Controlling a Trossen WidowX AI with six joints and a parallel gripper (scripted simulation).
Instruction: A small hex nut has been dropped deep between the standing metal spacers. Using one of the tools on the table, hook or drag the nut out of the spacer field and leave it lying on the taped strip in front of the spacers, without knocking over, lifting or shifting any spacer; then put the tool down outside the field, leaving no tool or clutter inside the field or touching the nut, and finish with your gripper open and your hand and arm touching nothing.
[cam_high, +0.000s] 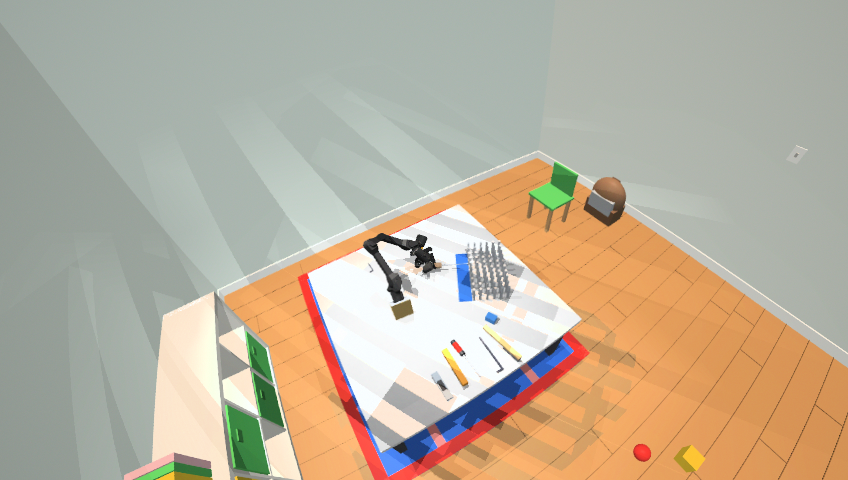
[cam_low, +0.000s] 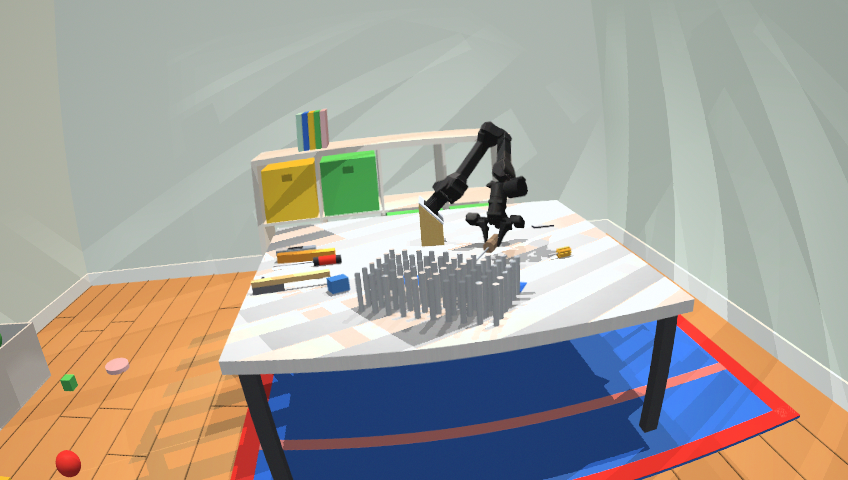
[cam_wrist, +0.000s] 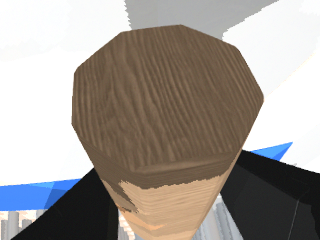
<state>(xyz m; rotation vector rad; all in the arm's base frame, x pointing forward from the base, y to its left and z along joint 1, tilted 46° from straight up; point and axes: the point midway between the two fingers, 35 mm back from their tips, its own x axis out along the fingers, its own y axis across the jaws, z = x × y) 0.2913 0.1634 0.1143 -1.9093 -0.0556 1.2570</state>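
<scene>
The blue taped strip is 140 mm ahead of my gripper tip, 110 mm to the right of it and 60 mm below it. Also, from my gripper tip: blue block: 470 mm to the right, 140 mm ahead, 40 mm below; yellow-handled tool: 240 mm to the left, 50 mm below, 20 mm behind; wooden-handled hook tool: 90 mm ahead, 40 mm to the right.
</scene>
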